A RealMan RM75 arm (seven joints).
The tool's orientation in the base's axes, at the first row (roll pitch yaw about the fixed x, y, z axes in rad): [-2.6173, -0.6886, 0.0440]
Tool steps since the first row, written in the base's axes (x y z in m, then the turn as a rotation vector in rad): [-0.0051, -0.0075, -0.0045, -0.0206, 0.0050, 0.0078]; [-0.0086, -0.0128, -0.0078, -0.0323, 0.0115, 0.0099]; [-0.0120, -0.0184, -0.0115, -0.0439, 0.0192, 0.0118]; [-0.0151, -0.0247, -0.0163, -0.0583, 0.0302, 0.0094]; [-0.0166, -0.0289, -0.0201, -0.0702, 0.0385, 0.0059]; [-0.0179, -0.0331, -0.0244, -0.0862, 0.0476, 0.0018]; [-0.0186, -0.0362, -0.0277, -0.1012, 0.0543, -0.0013]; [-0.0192, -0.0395, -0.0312, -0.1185, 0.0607, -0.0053]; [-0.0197, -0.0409, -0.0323, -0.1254, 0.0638, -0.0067]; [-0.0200, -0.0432, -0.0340, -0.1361, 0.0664, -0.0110]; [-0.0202, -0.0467, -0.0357, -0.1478, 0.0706, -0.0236]
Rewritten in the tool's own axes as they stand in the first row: [-0.0070, 0.0063, -0.0036, -0.0108, -0.0146, -0.0135]; [-0.0120, 0.0108, -0.0060, -0.0182, -0.0251, -0.0176]; [-0.0172, 0.0158, -0.0083, -0.0257, -0.0365, -0.0210]; [-0.0228, 0.0219, -0.0100, -0.0380, -0.0501, -0.0212]; [-0.0266, 0.0265, -0.0105, -0.0491, -0.0600, -0.0208]; [-0.0304, 0.0312, -0.0105, -0.0637, -0.0719, -0.0217]; [-0.0332, 0.0349, -0.0103, -0.0770, -0.0817, -0.0240]; [-0.0360, 0.0388, -0.0100, -0.0927, -0.0918, -0.0271]; [-0.0371, 0.0403, -0.0102, -0.0988, -0.0963, -0.0282]; [-0.0385, 0.0428, -0.0105, -0.1097, -0.1007, -0.0296]; [-0.0399, 0.0463, -0.0113, -0.1266, -0.1035, -0.0252]
